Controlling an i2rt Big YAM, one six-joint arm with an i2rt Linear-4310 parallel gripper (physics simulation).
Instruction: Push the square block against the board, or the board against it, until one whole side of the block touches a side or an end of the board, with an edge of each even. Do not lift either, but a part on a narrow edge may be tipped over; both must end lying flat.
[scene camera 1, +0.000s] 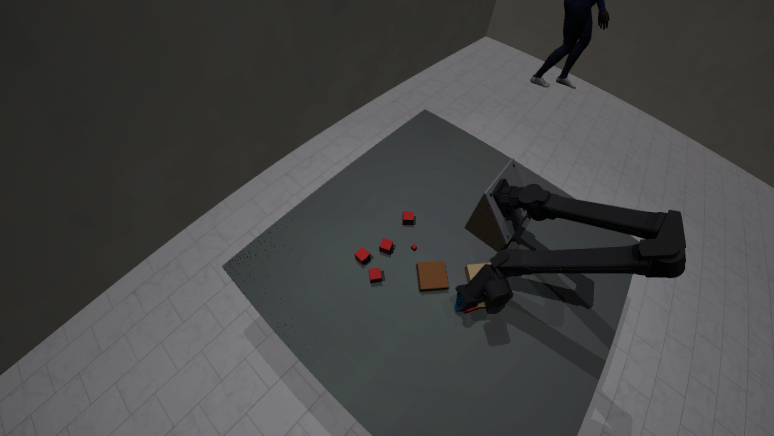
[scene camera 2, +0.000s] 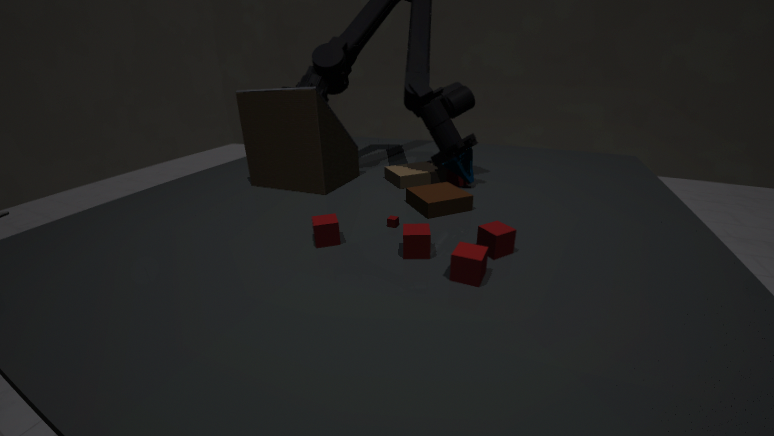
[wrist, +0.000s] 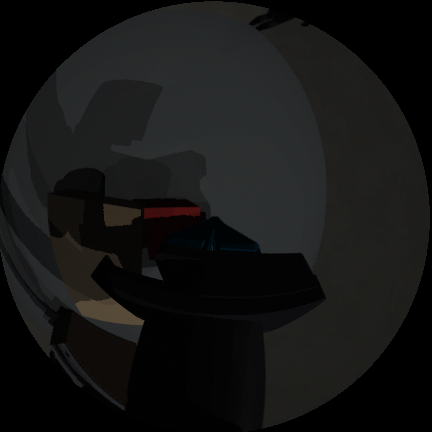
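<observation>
The tan board lies flat, partly behind the arm in scene camera 1. A red block is beside it; in the wrist view one side appears against or very close to the board's side, with their far edges nearly level. Their near edges are hidden. My gripper is shut and empty, its blue fingertips low beside the red block. Whether they touch it I cannot tell. An orange-brown square slab lies flat, apart from both.
A large brown wedge-shaped stand stands beyond the board, near the arm's base. Several red cubes, one of them, and a tiny red cube lie past the slab. A person's legs show beyond the table.
</observation>
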